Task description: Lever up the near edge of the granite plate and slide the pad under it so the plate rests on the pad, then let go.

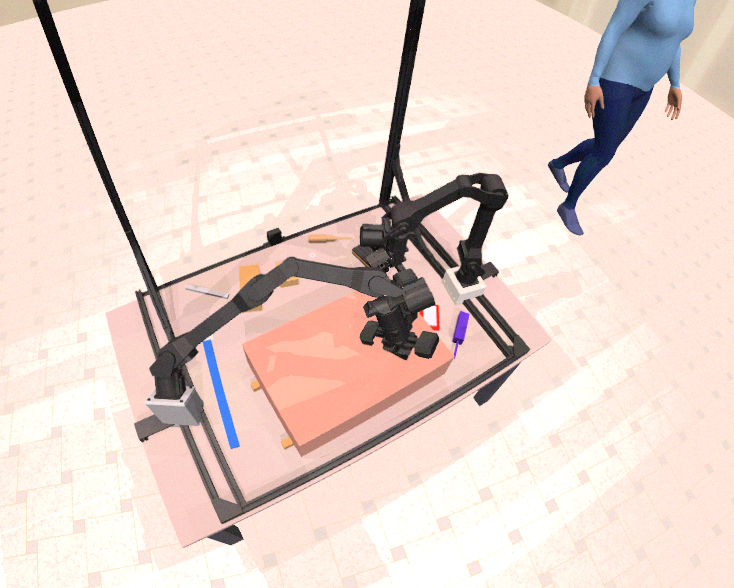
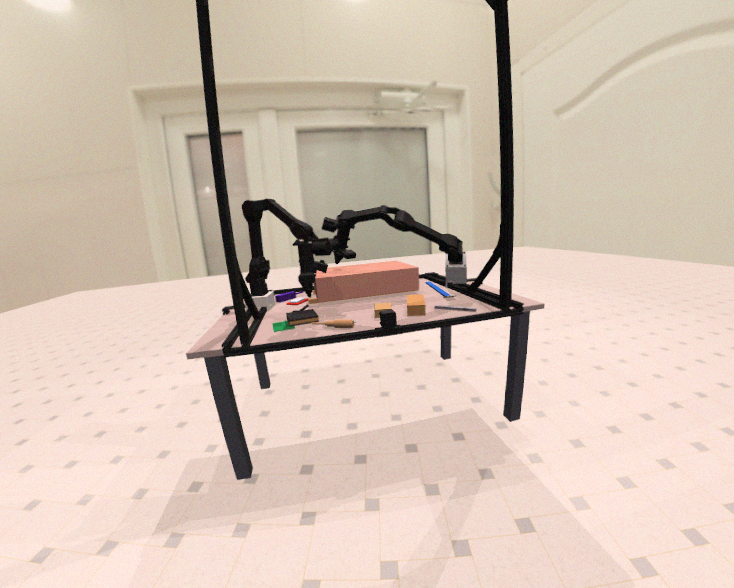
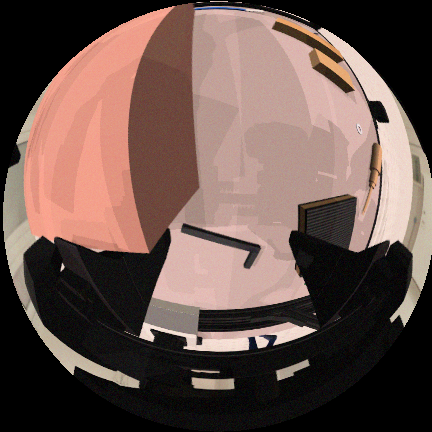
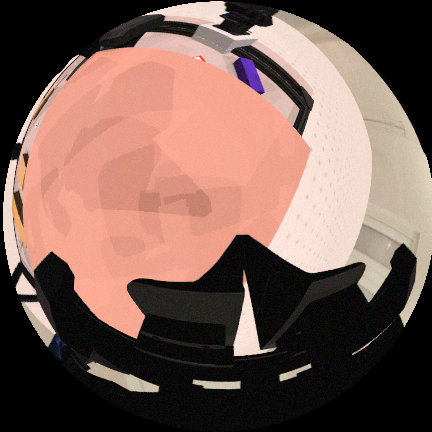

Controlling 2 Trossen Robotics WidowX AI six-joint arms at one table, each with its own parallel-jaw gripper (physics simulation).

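Pixels of known places: left gripper, fingertip midpoint: (image 2: 310,294) (image 3: 232,235); right gripper, fingertip midpoint: (image 1: 406,358) (image 2: 336,264) (image 4: 241,239); left arm's base at its link origin: (image 1: 466,278) (image 2: 259,294) (image 3: 169,337); right arm's base at its link origin: (image 1: 170,393) (image 2: 455,259).
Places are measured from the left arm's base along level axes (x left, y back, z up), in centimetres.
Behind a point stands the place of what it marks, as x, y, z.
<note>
The granite plate (image 1: 324,373) {19.8, -53.1, 5.7} (image 2: 365,280) {0.6, -46.7, 2.5} (image 3: 80,141) (image 4: 160,141) {15.0, -31.1, 5.7} is a thick salmon-pink slab lying flat in the middle of the table. The pad (image 3: 328,221) {-19.4, -24.9, -4.1} (image 2: 302,316) {-24.4, -23.5, -4.1} (image 1: 359,254) {-21.7, -27.7, -4.2} is dark and ribbed with a tan base, and lies on the table apart from the plate. My left gripper (image 1: 373,247) (image 2: 309,286) {-7.0, -23.9, -0.3} (image 3: 232,235) {-7.0, -23.9, -0.3} is open and empty, pointing down low between the plate's side face and the pad. My right gripper (image 1: 400,344) (image 2: 338,251) {23.2, -33.0, 7.8} (image 4: 241,239) {23.2, -33.0, 7.8} is shut on nothing, close above the plate's top near one corner.
A black L-shaped key (image 3: 225,241) {-7.2, -20.3, -5.6} lies between the left fingers. A red-framed card (image 1: 430,315) {6.6, -15.0, -5.0} and a purple screwdriver (image 1: 460,328) {14.5, -9.0, -3.4} lie beside the plate. A blue strip (image 1: 220,393) {12.3, -80.2, -5.7}, wooden blocks (image 2: 415,305) {-26.1, -63.1, -2.7}, a wooden-handled tool (image 2: 338,322) {-33.6, -37.0, -4.2} and a metal bar (image 1: 207,292) {-21.9, -78.0, -5.4} lie around. A person (image 1: 610,105) walks nearby.
</note>
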